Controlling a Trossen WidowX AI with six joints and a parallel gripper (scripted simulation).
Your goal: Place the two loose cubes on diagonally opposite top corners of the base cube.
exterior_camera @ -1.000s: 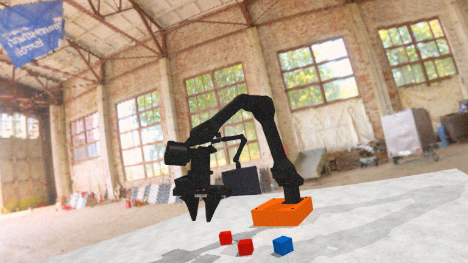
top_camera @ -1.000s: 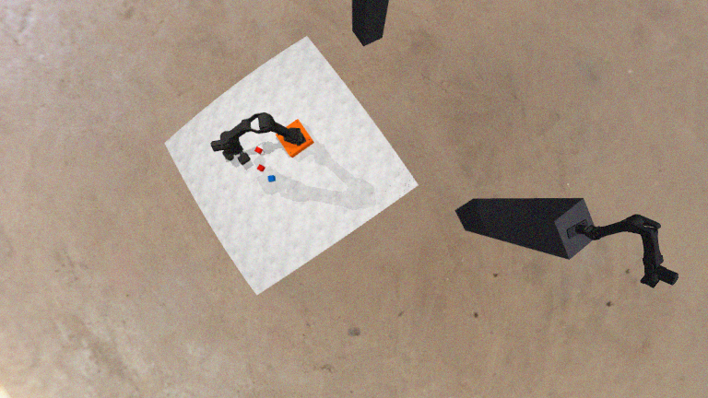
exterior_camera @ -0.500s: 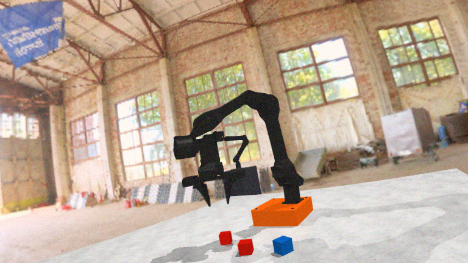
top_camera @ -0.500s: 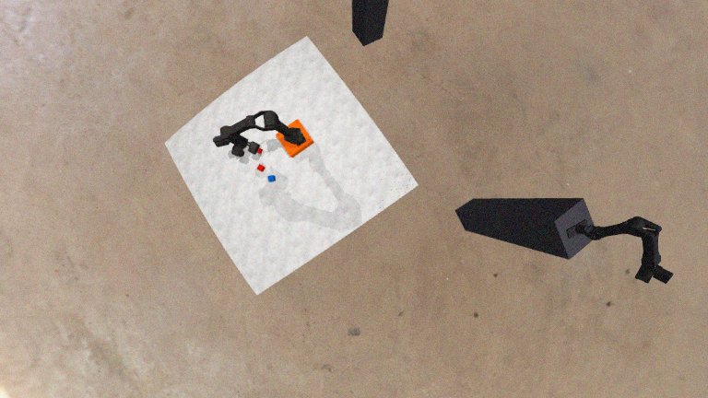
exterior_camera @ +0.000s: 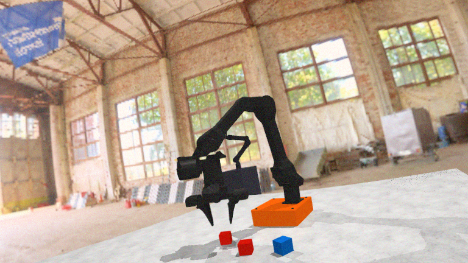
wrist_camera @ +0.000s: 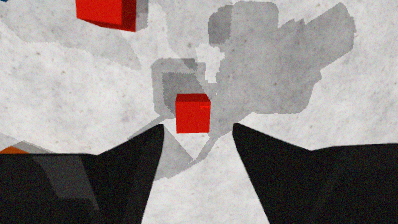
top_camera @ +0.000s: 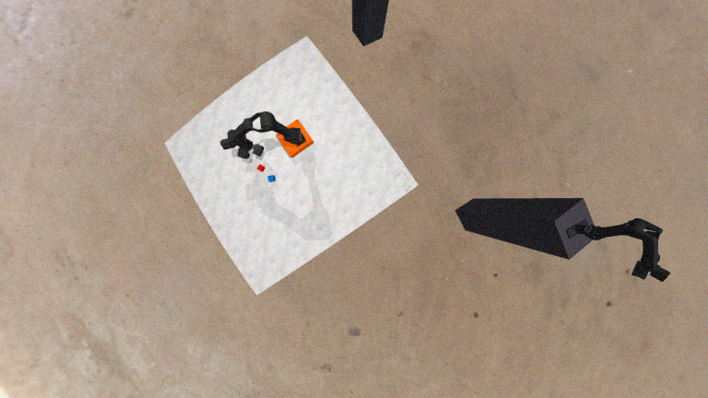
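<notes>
My gripper tip is now 210 mm to the right of the blue base cube, 40 mm above it and 10 mm short of it.
</notes>
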